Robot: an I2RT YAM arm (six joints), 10 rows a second.
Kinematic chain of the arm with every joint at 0, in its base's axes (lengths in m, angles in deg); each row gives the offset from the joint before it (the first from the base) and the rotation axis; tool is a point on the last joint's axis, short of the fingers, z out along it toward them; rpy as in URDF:
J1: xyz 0 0 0.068 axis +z
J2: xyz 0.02 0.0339 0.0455 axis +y
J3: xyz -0.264 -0.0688 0 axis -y
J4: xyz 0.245 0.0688 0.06 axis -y
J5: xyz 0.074 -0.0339 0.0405 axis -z
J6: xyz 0.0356 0 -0.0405 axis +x
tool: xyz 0 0 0 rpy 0 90 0
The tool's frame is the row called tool.
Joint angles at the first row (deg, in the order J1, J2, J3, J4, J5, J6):
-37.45 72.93 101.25 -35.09 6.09 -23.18
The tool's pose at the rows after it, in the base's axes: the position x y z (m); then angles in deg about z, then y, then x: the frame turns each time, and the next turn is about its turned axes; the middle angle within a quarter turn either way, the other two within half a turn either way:
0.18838, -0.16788, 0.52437, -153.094, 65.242, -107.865
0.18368, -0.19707, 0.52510, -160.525, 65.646, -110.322
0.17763, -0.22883, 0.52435, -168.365, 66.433, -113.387
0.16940, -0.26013, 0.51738, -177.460, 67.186, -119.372
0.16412, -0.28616, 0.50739, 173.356, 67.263, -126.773
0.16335, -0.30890, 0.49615, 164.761, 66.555, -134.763
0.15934, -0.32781, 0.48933, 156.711, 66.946, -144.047
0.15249, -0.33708, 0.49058, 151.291, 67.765, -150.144
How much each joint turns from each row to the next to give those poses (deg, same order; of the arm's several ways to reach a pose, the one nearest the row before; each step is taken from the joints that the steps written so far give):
-3.43 3.12 3.04 -0.57 -0.24 0.24
-5.40 3.61 3.26 -0.50 -0.31 0.74
-5.27 4.15 3.60 -0.35 -0.41 1.21
-4.98 3.74 2.30 -0.37 -1.69 1.53
-3.41 3.43 1.77 -0.75 -1.37 1.40
-2.10 3.72 2.27 -1.44 -1.21 1.20
-2.30 3.41 3.13 -1.94 -3.52 1.94
-1.83 1.98 3.12 -1.89 -2.69 1.55

